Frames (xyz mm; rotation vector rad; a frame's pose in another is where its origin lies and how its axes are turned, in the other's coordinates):
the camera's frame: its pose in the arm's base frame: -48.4 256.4 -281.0 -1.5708 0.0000 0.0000
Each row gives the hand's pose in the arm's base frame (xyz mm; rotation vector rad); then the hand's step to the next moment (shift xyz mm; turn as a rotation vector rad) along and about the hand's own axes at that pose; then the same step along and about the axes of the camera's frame.
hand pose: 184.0 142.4 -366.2 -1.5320 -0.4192 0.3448
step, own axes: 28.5 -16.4 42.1 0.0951 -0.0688 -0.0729
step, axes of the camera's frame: 4.7 -17.4 50.3 0.1150 -0.0737 -0.0210
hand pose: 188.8 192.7 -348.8 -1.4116 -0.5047 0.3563
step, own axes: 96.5 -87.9 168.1 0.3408 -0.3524 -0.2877
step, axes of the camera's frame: -13.4 -112.5 180.2 0.4198 -0.3666 -0.1116
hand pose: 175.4 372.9 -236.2 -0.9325 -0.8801 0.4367
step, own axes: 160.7 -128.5 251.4 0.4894 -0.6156 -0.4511
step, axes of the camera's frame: -113.7 -256.0 164.6 0.6296 -0.6068 -0.2393
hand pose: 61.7 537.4 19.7 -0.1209 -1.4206 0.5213
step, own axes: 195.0 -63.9 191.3 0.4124 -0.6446 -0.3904
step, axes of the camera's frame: -154.9 -233.2 -18.8 0.5747 -0.5580 -0.3104
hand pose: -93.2 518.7 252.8 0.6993 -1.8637 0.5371
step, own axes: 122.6 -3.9 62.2 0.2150 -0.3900 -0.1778
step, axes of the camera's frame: -75.9 -90.7 -70.2 0.3192 -0.2839 -0.2179
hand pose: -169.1 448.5 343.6 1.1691 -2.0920 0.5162
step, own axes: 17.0 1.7 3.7 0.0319 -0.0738 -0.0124
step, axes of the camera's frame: -9.1 -9.7 -11.4 0.0559 -0.0327 -0.0493
